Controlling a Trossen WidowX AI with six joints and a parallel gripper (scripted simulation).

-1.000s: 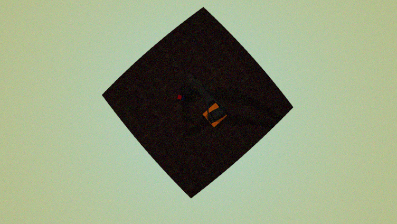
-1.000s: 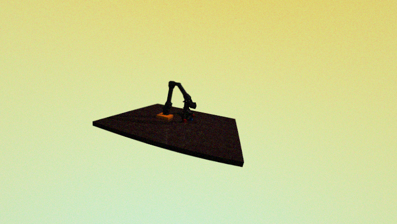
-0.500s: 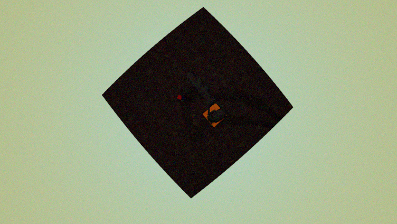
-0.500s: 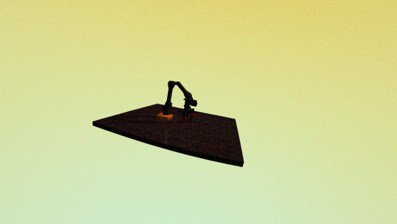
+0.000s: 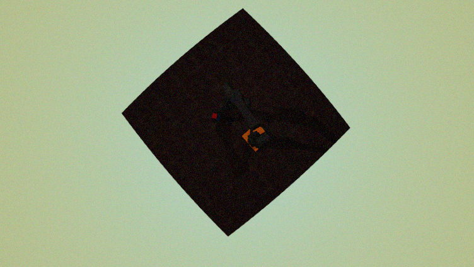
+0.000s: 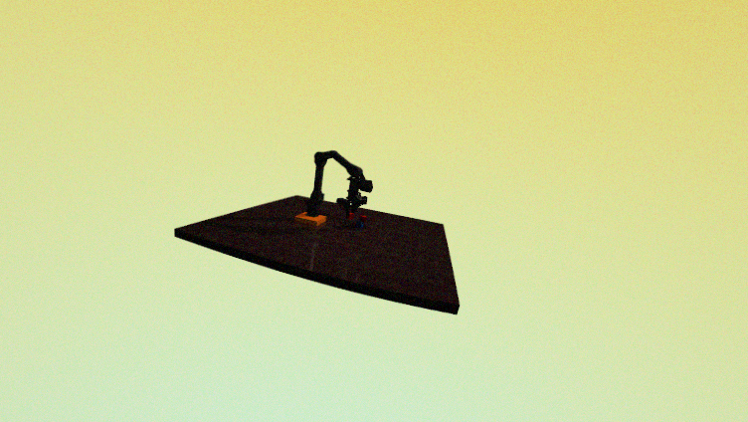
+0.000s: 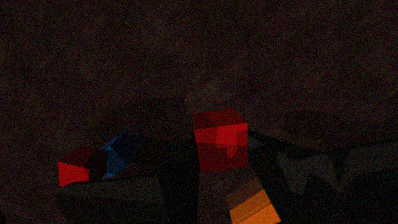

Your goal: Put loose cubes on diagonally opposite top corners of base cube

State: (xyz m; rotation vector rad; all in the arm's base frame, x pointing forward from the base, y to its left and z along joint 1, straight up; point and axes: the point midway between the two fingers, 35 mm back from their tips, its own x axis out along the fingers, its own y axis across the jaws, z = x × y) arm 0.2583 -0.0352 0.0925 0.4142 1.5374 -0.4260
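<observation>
The blue cube lies 30 mm ahead of my gripper tip, 140 mm to the left of it and 70 mm below it.
</observation>
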